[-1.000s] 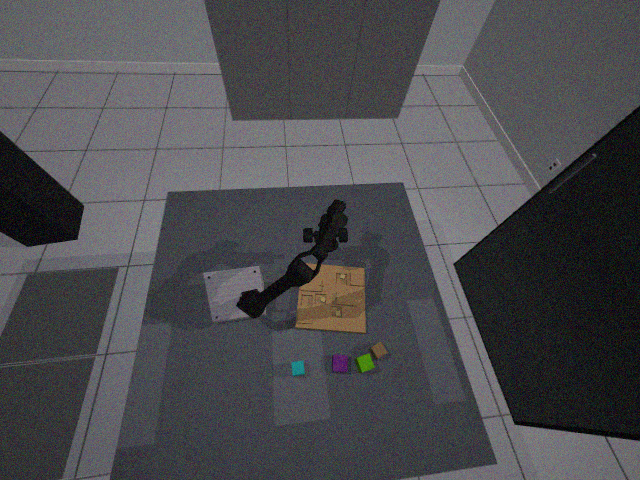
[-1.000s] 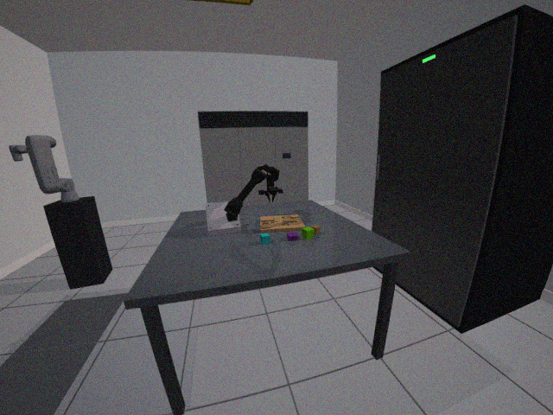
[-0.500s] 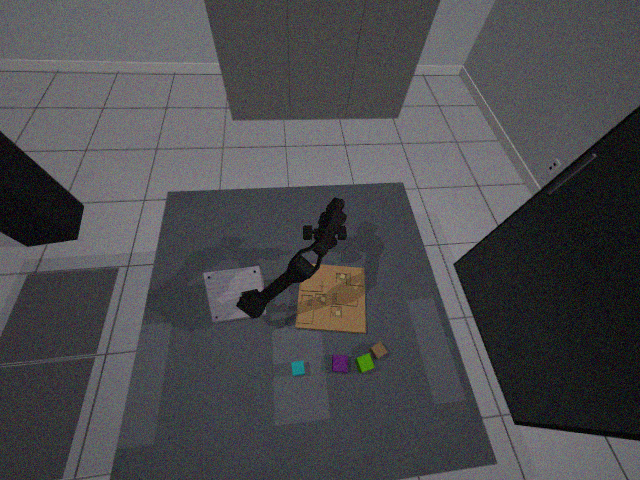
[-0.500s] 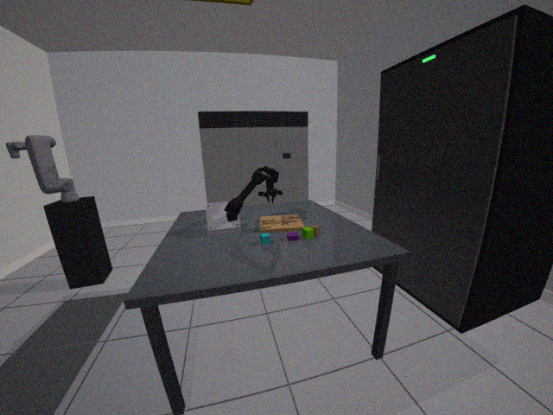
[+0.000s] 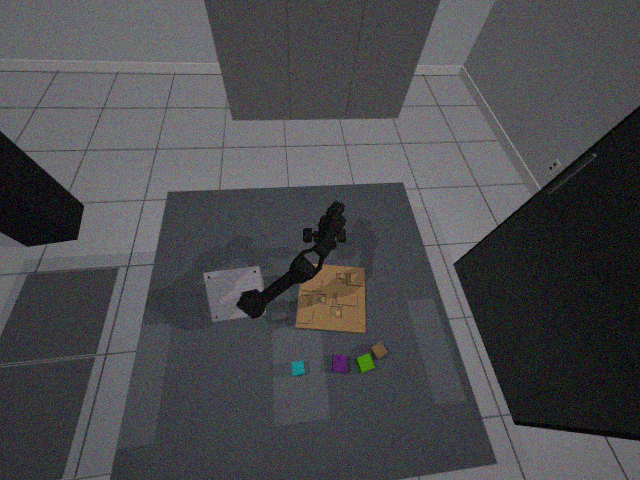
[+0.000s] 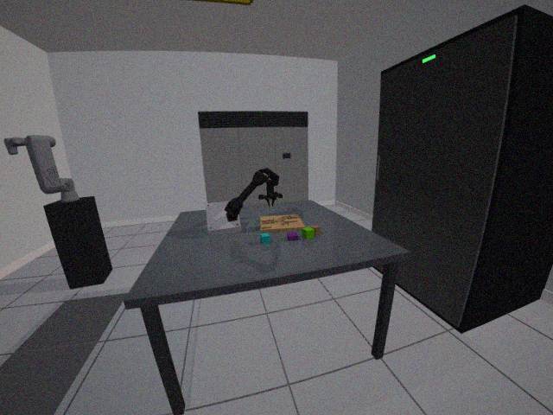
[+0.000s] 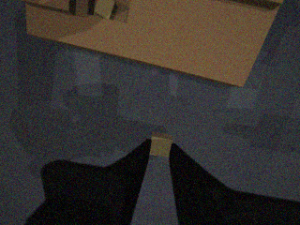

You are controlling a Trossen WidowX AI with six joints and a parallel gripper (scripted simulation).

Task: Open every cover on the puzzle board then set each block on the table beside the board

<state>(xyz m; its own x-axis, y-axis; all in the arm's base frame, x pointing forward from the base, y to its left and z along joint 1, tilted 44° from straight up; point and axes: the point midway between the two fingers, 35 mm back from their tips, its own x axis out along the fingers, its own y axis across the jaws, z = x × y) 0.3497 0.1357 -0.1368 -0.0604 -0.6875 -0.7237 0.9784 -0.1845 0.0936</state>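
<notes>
Right now the puzzle board is 24 cm to the right of my gripper tip, 6 cm below it and 1 cm behind it. The rest, counted from my gripper tip: green block (53 cm to the right, 5 cm below, 4 cm ahead); cyan block (49 cm to the right, 21 cm behind, 5 cm below); purple block (51 cm to the right, 6 cm below, 5 cm behind).
</notes>
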